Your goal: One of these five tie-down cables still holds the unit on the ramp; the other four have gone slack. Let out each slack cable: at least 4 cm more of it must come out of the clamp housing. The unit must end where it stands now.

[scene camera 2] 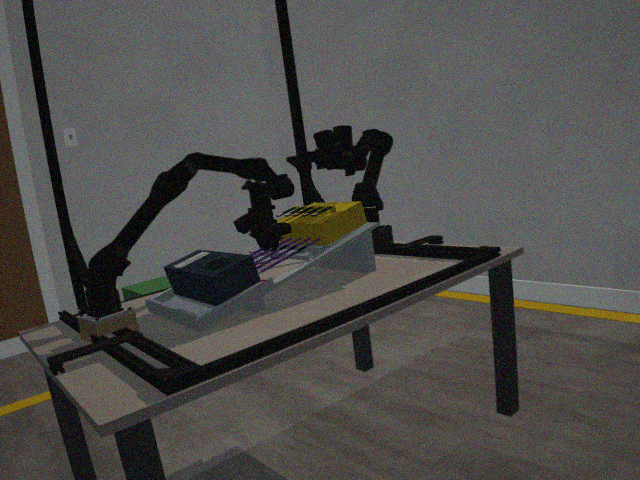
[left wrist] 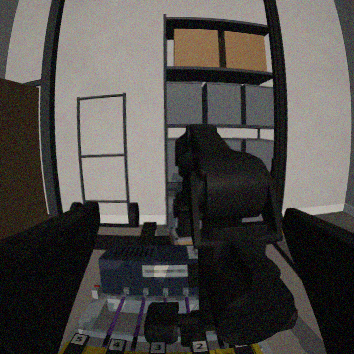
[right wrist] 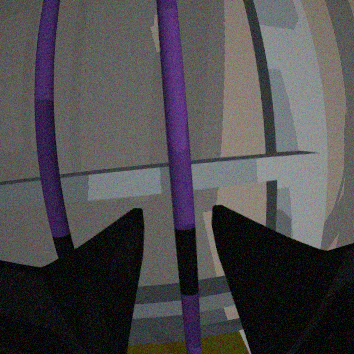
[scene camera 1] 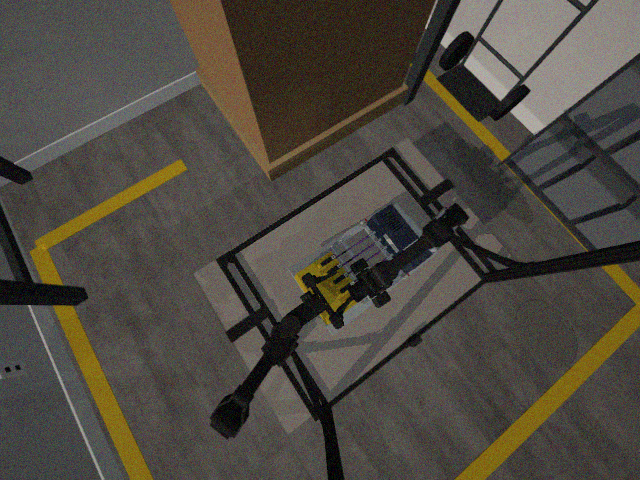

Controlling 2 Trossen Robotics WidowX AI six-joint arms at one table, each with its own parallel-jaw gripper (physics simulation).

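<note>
The dark blue unit [scene camera 1: 392, 224] [scene camera 2: 211, 276] [left wrist: 122, 272] sits low on the grey ramp [scene camera 2: 356, 255]. Purple cables [scene camera 2: 281, 258] [left wrist: 116, 317] run from it to the yellow clamp housing [scene camera 1: 334, 295] [scene camera 2: 338, 224], where labels 5 to 2 show in the left wrist view. My right gripper [scene camera 2: 269, 248] [right wrist: 177, 216] is partly open above the ramp. One purple cable [right wrist: 175, 125] with a black band passes between its fingers, ungripped. Another cable [right wrist: 44, 130] bows on the left, its lower end behind a finger. My left gripper [scene camera 2: 293, 160] is wide open, empty, above the housing.
My right arm hides part of the unit and some cables in the left wrist view. A black frame [scene camera 2: 310, 338] edges the table [scene camera 2: 413, 273]. A green block [scene camera 2: 144, 288] lies behind the unit in scene camera 2. Dark upright posts stand at the table.
</note>
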